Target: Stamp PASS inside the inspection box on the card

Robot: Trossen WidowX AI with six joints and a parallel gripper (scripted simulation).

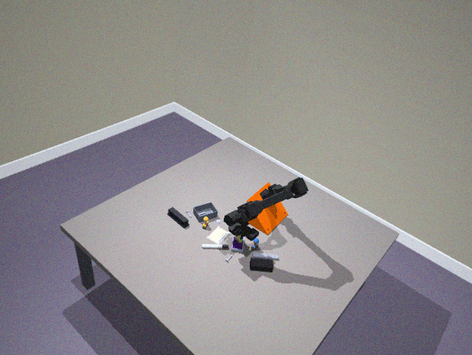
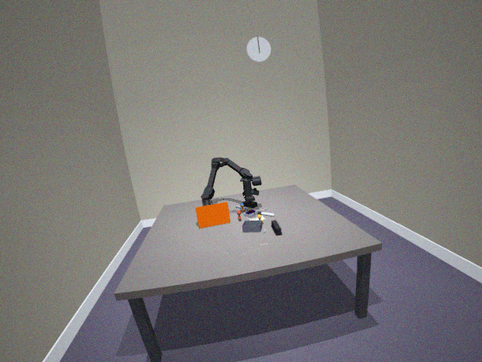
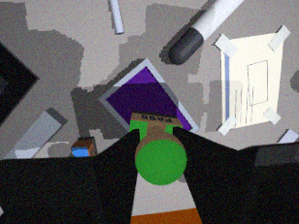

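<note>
My gripper tip is now 50 mm above the purple ink pad. From my gripper tip the other things lie so: blue-knobbed stamp (80 mm to the left, 40 mm behind, 30 mm below); green-knobbed PASS stamp (right at my gripper tip); white marker (80 mm ahead, 60 mm to the right, 40 mm below).
</note>
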